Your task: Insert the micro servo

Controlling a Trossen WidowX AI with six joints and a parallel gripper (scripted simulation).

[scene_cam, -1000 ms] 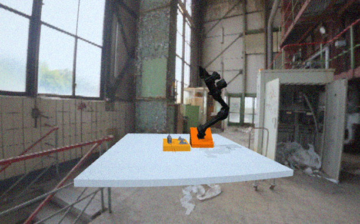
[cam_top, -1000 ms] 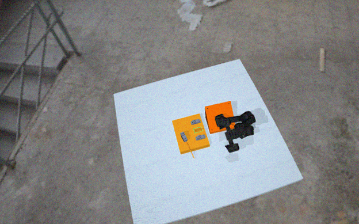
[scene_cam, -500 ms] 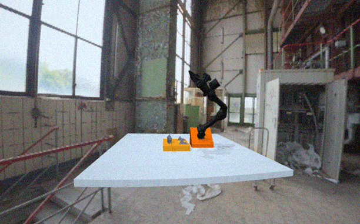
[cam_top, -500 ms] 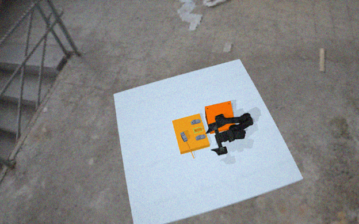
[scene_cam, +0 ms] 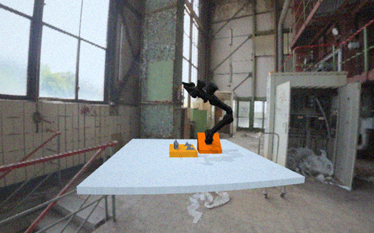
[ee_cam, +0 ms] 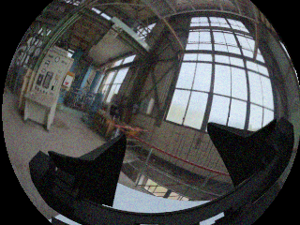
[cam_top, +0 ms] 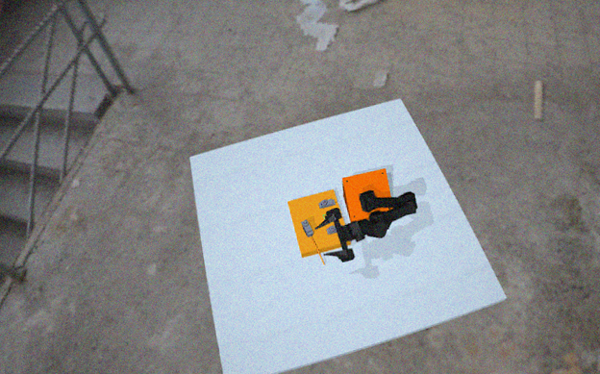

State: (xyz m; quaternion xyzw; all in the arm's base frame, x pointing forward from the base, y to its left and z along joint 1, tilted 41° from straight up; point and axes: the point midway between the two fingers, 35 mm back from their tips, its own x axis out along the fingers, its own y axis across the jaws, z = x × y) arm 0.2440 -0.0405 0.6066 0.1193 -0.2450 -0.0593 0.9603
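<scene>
My gripper tip is now 550 mm above the deck, 370 mm to the left of it and 30 mm past it.
</scene>
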